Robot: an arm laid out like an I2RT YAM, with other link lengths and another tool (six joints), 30 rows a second.
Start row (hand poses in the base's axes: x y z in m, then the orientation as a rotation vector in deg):
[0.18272 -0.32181 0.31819 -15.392 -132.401 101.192]
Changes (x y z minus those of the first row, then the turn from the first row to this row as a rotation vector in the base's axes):
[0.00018 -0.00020 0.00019 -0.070 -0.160 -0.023]
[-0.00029 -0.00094 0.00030 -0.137 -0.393 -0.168]
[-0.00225 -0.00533 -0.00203 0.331 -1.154 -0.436]
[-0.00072 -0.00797 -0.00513 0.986 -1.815 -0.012]
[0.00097 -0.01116 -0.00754 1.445 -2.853 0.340]
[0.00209 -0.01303 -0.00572 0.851 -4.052 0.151]
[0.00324 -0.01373 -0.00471 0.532 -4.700 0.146]
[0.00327 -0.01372 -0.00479 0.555 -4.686 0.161]
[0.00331 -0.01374 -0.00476 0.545 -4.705 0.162]
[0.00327 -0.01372 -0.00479 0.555 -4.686 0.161]
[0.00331 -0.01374 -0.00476 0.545 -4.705 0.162]
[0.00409 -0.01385 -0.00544 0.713 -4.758 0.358]
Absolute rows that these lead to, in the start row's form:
[0.18290 -0.32201 0.31838 -15.580 -132.441 101.308]
[0.18243 -0.32275 0.31849 -15.973 -132.467 101.382]
[0.18047 -0.32714 0.31616 -16.913 -133.227 100.891]
[0.18200 -0.32978 0.31306 -16.960 -134.446 100.466]
[0.18369 -0.33297 0.31065 -17.483 -135.723 100.331]
[0.18481 -0.33484 0.31247 -18.955 -135.947 101.266]
[0.18596 -0.33554 0.31348 -19.646 -136.117 101.813]
[0.18599 -0.33553 0.31340 -19.611 -136.136 101.789]
[0.18603 -0.33555 0.31343 -19.630 -136.141 101.806]
[0.18599 -0.33553 0.31340 -19.611 -136.136 101.789]
[0.18603 -0.33555 0.31343 -19.630 -136.141 101.806]
[0.18681 -0.33566 0.31275 -19.434 -136.425 101.706]

